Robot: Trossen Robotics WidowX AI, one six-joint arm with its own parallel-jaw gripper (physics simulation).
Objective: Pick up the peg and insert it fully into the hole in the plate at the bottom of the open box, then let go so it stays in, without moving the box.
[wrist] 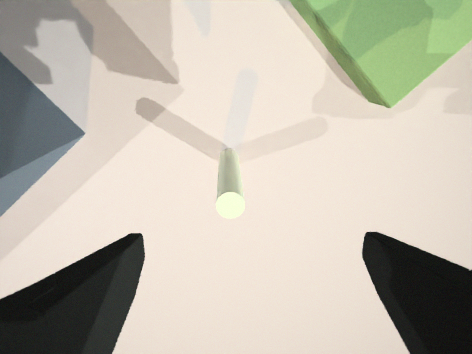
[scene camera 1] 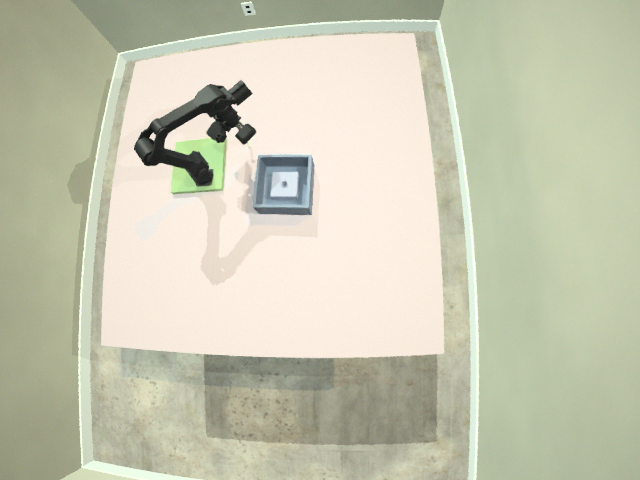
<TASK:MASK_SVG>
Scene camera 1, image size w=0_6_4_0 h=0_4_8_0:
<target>my gripper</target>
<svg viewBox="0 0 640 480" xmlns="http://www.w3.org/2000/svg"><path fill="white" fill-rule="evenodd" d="M213 116L215 121L210 125L206 134L217 143L223 143L227 138L226 131L229 133L231 128L234 127L239 130L235 137L242 144L246 144L256 134L255 128L249 123L243 125L239 121L241 117L233 107L233 113L228 119L221 120L216 115Z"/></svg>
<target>blue-grey box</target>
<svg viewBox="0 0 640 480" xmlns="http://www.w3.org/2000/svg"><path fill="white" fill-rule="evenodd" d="M258 155L252 207L259 214L312 215L315 170L312 154ZM273 172L299 173L299 201L272 199Z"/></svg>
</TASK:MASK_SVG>
